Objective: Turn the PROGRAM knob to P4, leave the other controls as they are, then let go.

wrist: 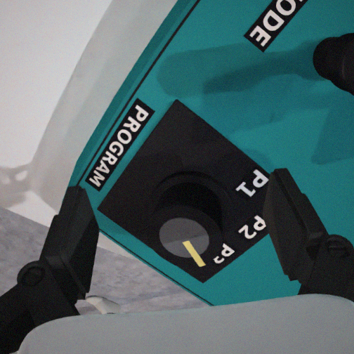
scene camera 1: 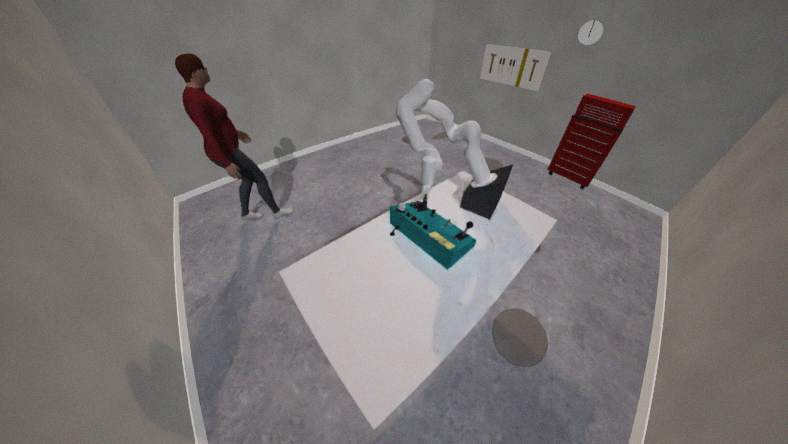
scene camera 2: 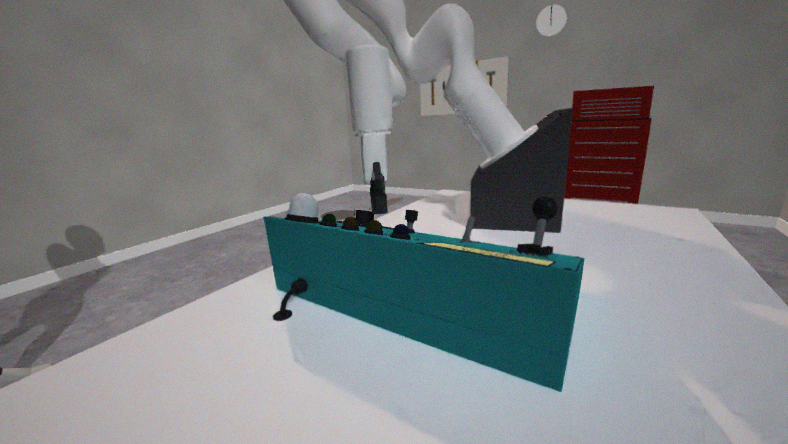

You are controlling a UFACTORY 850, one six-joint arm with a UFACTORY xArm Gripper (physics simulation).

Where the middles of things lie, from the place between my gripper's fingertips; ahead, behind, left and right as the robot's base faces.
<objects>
Right now my hand is 13 cm short of the teal console [scene camera 2: 511, 309], 14 cm to the right of it and 2 cm above it. The rest, counted from my hand: ball-topped lever [scene camera 2: 544, 208] 3 cm ahead, 33 cm to the left, 1 cm above.
</objects>
